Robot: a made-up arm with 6 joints.
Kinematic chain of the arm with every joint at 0, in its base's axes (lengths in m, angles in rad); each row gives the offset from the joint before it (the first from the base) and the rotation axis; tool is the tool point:
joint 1: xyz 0 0 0.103 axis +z
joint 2: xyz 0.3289 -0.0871 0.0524 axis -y
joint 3: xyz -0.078 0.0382 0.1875 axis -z
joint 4: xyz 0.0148 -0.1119 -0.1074 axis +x
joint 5: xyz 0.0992 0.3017 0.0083 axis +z
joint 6: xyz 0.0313 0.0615 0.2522 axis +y
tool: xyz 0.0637 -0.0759 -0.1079
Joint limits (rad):
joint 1: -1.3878..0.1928
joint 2: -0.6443..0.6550
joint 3: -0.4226..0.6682
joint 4: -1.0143..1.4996
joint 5: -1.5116..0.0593
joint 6: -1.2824..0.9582
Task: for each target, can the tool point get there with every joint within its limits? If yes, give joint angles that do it. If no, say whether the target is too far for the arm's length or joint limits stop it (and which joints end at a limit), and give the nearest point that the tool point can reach.
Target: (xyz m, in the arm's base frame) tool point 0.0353 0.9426 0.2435
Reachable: no: joint limits stop it (at a limit: joint 1, joint 2, joint 3, joint 5, joint 6) | nearest point 0.2280 0.3876 0.2642 | short by 0.588 m
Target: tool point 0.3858 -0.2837 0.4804
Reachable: yes | joints -0.4075 -0.1045 -0.3320 0.9115 -1.0706 -0.1040
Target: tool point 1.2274 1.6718 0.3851
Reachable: no: too far | nearest point 0.5420 0.3642 0.3381 | short by 1.477 m
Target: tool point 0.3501 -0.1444 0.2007
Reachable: yes | joints -0.8061 0.5077 0.0624 -0.5952 -0.9734 0.7773
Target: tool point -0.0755 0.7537 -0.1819
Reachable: no: joint limits stop it (at a limit: joint 1, joint 2, joint 3, joint 4, joint 5, joint 6) | nearest point 0.2860 0.3888 0.1133 | short by 0.592 m
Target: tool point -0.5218 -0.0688 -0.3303
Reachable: no: joint limits stop it (at a limit: joint 1, joint 2, joint 3, joint 4, joint 5, joint 6) | nearest point -0.4181 -0.0681 0.2093 | short by 0.549 m
